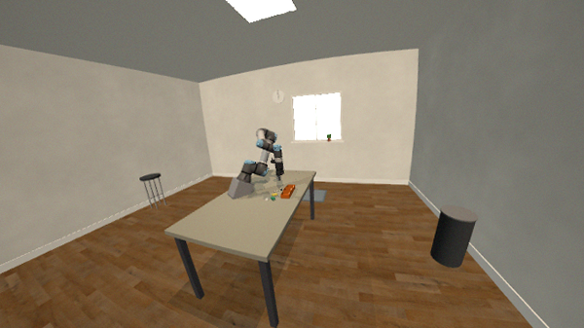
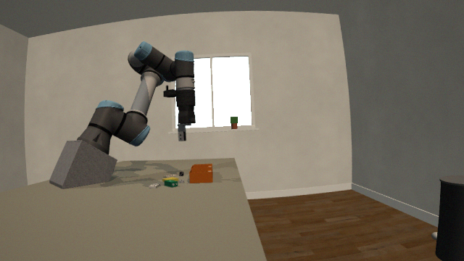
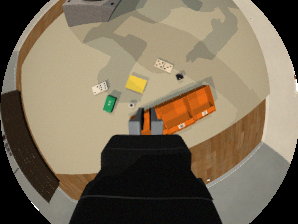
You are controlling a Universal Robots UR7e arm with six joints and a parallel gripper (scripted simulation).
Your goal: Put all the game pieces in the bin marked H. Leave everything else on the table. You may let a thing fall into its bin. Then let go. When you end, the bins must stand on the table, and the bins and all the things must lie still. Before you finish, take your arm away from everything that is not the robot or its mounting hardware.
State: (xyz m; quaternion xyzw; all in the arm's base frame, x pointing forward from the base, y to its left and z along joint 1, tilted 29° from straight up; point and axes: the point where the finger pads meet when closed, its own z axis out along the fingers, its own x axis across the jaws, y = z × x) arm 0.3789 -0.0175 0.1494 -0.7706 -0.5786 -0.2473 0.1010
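The orange bin lies 5 cm ahead of my hand, 8 cm to the left of it and 15 cm below it. Also, from my hand: yellow flat piece 5 cm behind, 1 cm to the right, 17 cm below; grey thing 4 cm to the right, 17 cm below; green block 1 cm behind, 11 cm to the right, 16 cm below.
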